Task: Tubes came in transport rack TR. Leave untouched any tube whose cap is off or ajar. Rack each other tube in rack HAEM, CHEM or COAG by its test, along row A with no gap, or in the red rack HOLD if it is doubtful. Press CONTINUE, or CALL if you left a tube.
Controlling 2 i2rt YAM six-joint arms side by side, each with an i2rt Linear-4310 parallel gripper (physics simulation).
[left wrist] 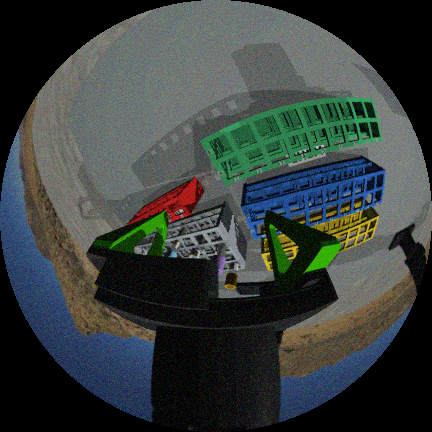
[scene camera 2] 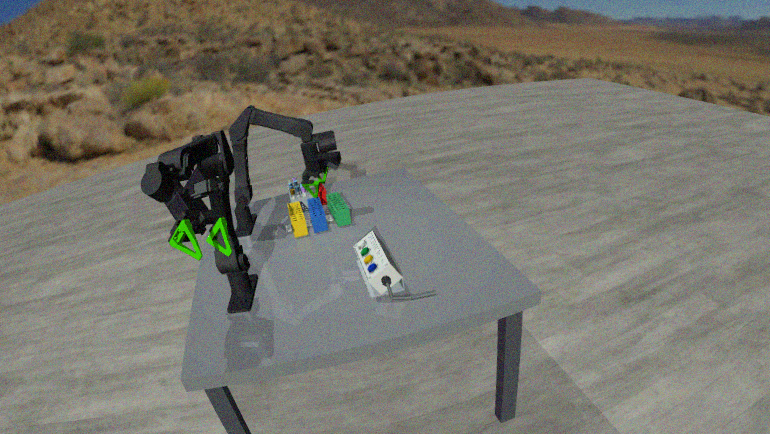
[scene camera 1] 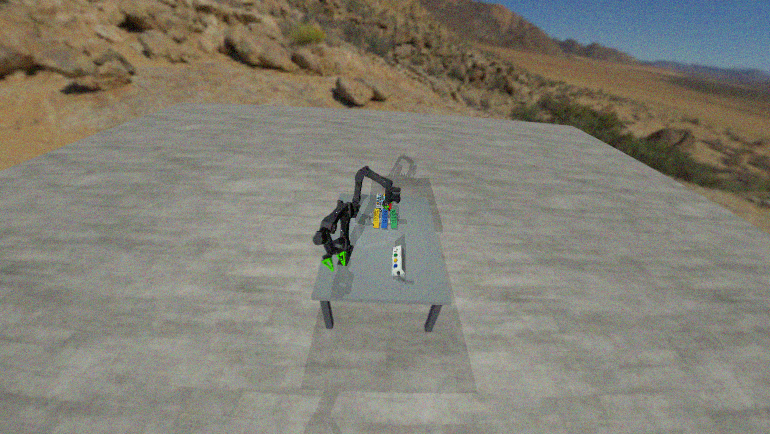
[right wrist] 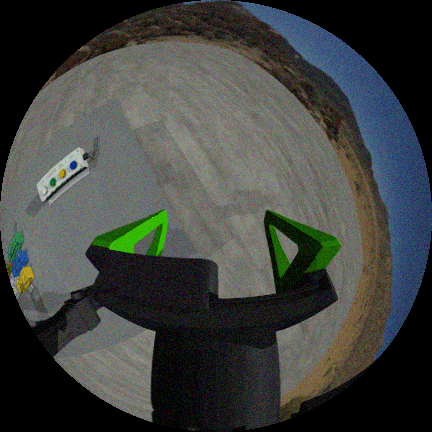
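Where they show: left gripper, fingertip midpoint: (left wrist: 215, 215) (scene camera 2: 319, 190) (scene camera 1: 388, 206); right gripper, fingertip midpoint: (scene camera 2: 216, 256) (scene camera 1: 339, 268) (right wrist: 215, 214); left arm's base, origin of the base link: (left wrist: 270, 285) (scene camera 2: 246, 226) (scene camera 1: 354, 211); right arm's base, origin of the base link: (scene camera 2: 243, 294) (scene camera 1: 346, 255).
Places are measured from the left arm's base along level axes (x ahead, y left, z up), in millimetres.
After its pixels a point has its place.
Note:
The pale grey transport rack (left wrist: 186, 239) @(y 143, x 228, z 14 mm) holds tubes, partly hidden by my left gripper's body; a purple-capped tube (left wrist: 220, 264) @(y 51, x 254, z 88 mm), an amber-capped tube (left wrist: 231, 281) @(y 48, x 214, z 90 mm) and a light blue one (left wrist: 173, 254) @(y 117, x 263, z 80 mm) show. My left gripper (left wrist: 215, 215) @(y 40, x 312, z 73 mm) (scene camera 2: 317, 182) @(y 40, x 312, z 73 mm) is open and empty, above the transport rack and the red rack (left wrist: 186, 197) @(y 79, x 324, z 45 mm) (scene camera 2: 322, 194) @(y 78, x 317, z 43 mm). Green (left wrist: 295, 131) @(y -45, x 368, z 57 mm) (scene camera 2: 340, 209) @(y -78, x 380, z 28 mm), blue (left wrist: 310, 200) (scene camera 2: 318, 216) @(y -179, x 306, z 55 mm) and yellow (left wrist: 370, 226) @(y -187, x 230, z 48 mm) (scene camera 2: 298, 221) @(y -191, x 236, z 54 mm) racks stand side by side; their lettering is unreadable. My right gripper (right wrist: 215, 214) @(y -881, x 138, z 277 mm) (scene camera 2: 214, 255) @(y -881, x 138, z 277 mm) is open and empty, far from the racks.
A white button panel (scene camera 1: 397, 263) @(y -622, x 453, z 74 mm) (scene camera 2: 383, 272) @(y -661, x 470, z 64 mm) with white, green, yellow and blue buttons and a cable stands on the grey table (scene camera 2: 458, 280) @(y -661, x 656, z 0 mm), apart from the racks. The right gripper hangs by the table's left edge in scene camera 2.

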